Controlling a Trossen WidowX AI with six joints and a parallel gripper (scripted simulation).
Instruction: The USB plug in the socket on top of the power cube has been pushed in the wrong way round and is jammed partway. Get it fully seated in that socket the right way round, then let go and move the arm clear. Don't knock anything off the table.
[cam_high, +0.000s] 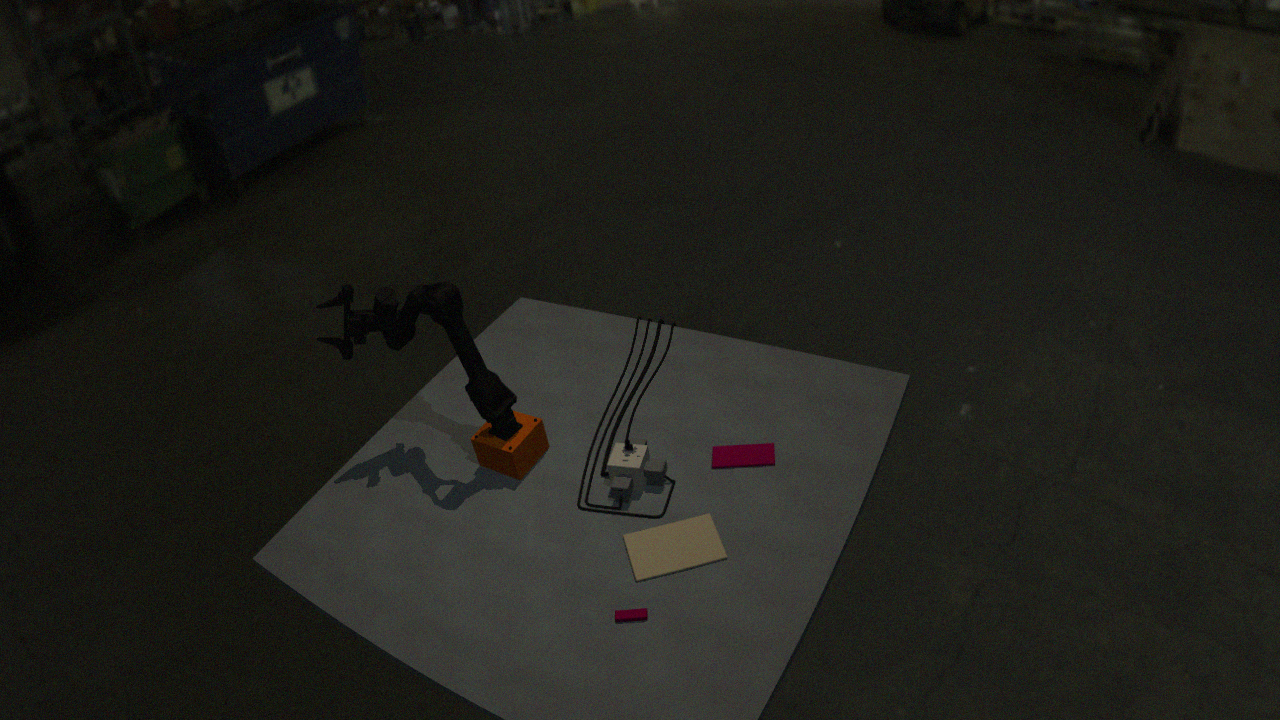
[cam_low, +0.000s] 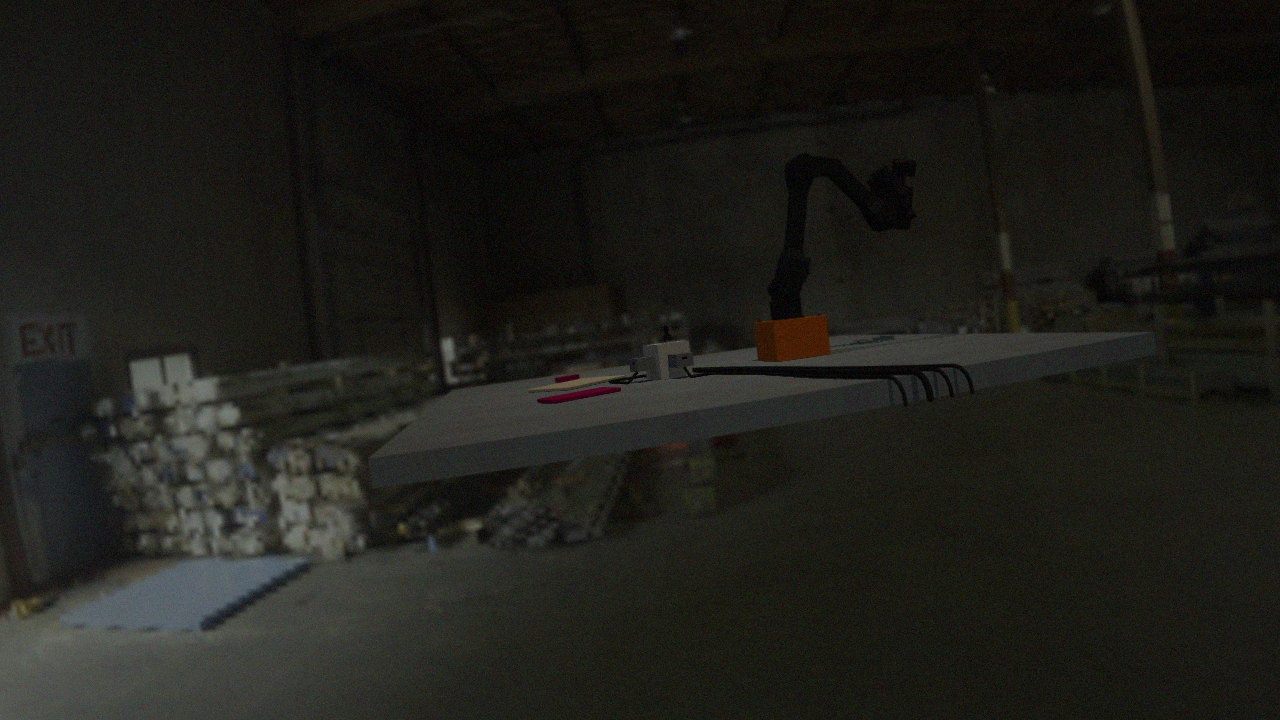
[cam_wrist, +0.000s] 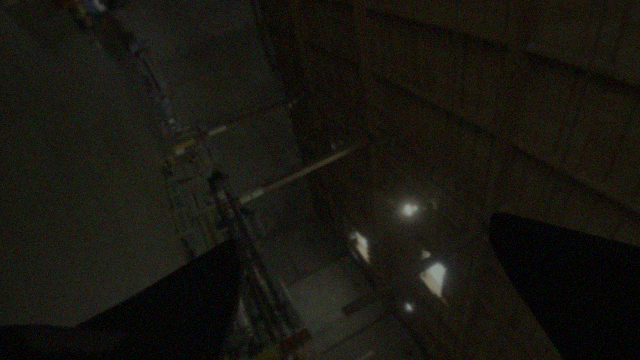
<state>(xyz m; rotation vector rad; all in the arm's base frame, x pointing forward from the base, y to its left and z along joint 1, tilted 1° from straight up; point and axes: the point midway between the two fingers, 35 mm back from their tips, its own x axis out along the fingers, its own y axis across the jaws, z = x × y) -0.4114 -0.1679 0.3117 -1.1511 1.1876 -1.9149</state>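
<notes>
My gripper tip is 73 cm short of the dark USB plug, 30 cm to the right of it and 32 cm above it. Round my gripper tip: beige card (94 cm ahead, 15 cm to the left, 41 cm below); magenta block (93 cm ahead, 47 cm to the left, 41 cm below); USB socket (73 cm ahead, 30 cm to the left, 34 cm below).
</notes>
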